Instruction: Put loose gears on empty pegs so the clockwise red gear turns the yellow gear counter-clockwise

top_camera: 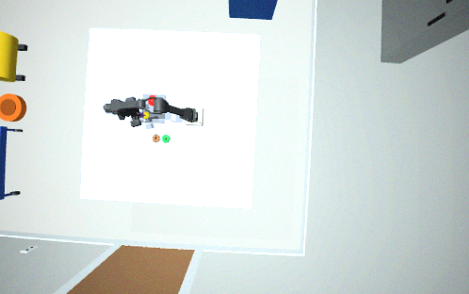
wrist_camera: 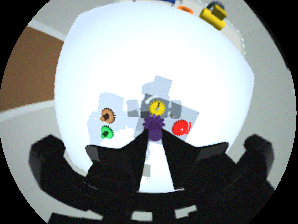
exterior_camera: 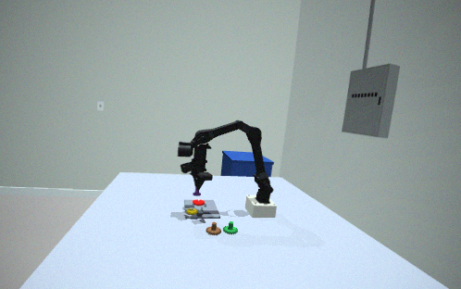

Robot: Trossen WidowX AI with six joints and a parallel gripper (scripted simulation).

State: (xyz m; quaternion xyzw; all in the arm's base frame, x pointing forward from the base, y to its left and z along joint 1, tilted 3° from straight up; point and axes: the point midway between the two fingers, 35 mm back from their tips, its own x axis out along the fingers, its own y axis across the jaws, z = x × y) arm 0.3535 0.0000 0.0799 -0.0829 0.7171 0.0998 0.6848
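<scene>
The red gear lies 12 cm to the right of my gripper tip, 12 cm below it and 3 cm behind it. The rest, counted from my gripper tip: purple gear 1 cm below; yellow gear 11 cm below, 2 cm ahead, 1 cm to the right; brown gear 16 cm to the left, 12 cm below, 6 cm behind.
</scene>
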